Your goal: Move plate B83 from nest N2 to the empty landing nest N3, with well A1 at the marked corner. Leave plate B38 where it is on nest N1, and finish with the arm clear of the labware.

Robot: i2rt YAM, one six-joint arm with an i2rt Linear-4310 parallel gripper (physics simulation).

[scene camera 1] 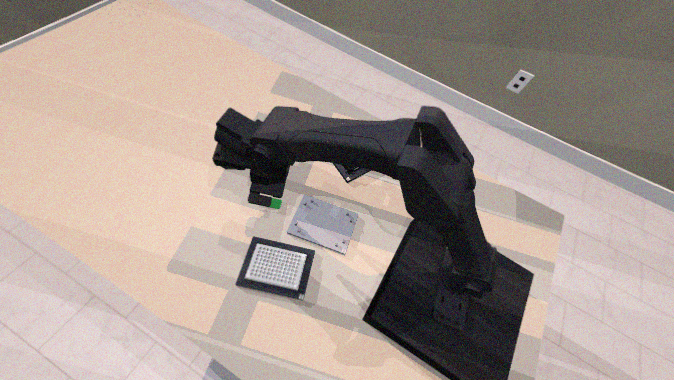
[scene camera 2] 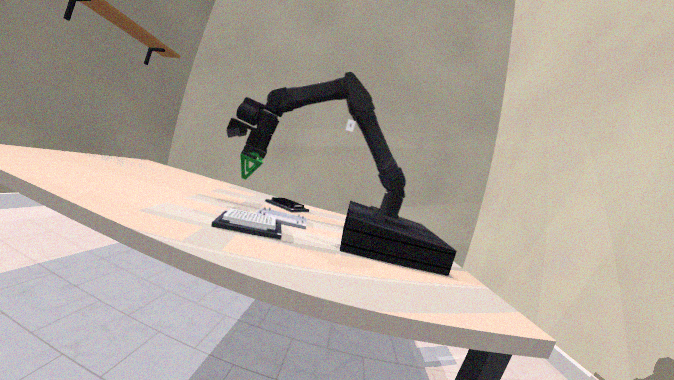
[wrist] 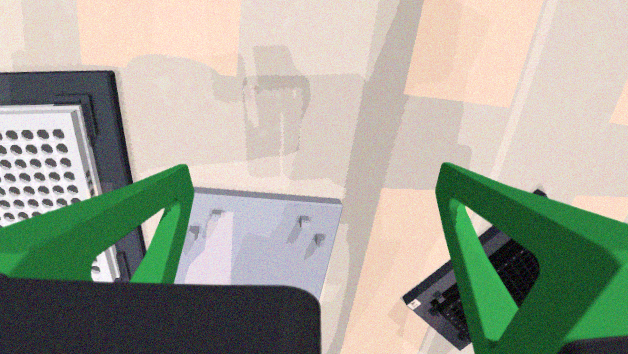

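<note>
A white well plate sits in a dark nest. The light grey empty nest with small posts lies beside it. A black plate sits in another dark nest, turned at an angle; the arm hides most of it in scene camera 1. Plate and nest names are not readable. My gripper is open and empty, high above the table near the empty nest; its fingers partly cover both plates in the wrist view.
The black arm base stands on the wooden table, right of the nests in both scene views. The forearm passes over the area near the black plate. A wall shelf is at the upper left in scene camera 2.
</note>
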